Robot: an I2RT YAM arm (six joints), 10 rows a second.
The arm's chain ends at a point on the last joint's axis. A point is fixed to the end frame.
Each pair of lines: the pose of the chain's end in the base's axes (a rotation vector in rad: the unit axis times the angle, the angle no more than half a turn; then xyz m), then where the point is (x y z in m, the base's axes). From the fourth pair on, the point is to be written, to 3 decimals.
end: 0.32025 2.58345 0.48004 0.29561 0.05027 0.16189
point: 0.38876 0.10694 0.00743
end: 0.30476 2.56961 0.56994 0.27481 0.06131 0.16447
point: 0.36788 0.12977 0.01481
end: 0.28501 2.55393 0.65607 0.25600 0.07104 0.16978
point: 0.34857 0.15070 0.02544
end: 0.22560 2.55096 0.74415 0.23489 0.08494 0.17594
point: 0.323 0.177 0.037
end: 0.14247 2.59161 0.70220 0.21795 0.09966 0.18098
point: 0.300 0.190 0.036
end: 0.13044 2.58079 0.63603 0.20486 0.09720 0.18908
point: 0.291 0.180 0.042
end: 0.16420 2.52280 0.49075 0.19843 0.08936 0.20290
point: 0.299 0.152 0.056
